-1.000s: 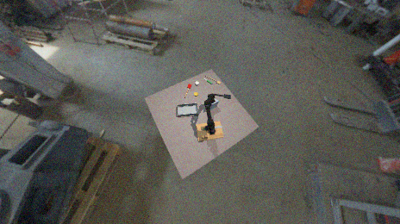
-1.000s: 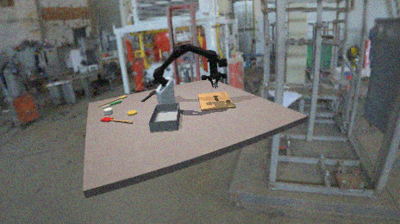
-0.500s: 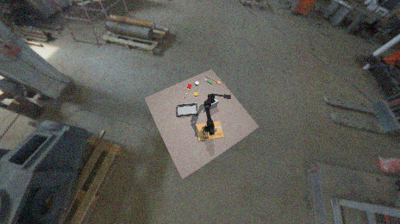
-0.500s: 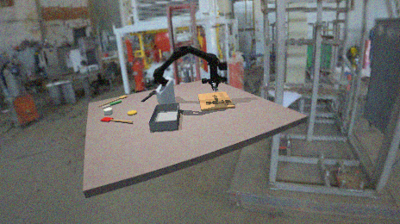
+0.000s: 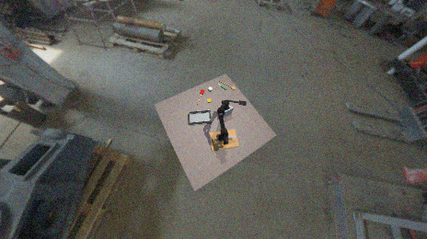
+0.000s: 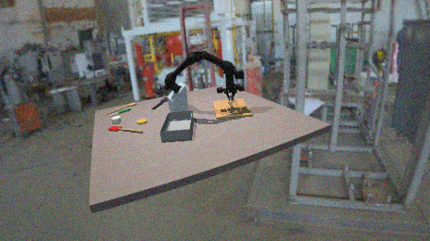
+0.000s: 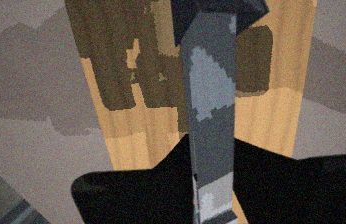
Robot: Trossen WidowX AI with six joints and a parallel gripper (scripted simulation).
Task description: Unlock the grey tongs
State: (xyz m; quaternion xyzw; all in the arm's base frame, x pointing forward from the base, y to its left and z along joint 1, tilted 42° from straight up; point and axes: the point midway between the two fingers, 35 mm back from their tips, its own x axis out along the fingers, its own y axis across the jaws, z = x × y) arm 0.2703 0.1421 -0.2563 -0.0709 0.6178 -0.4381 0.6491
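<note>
Now: the wooden board 10 mm behind my gripper tip and 60 mm below it. The rest, counted from my gripper tip: red-headed tool 180 mm behind, 750 mm to the right, 60 mm below; roasting tin 50 mm ahead, 440 mm to the right, 40 mm below.
</note>
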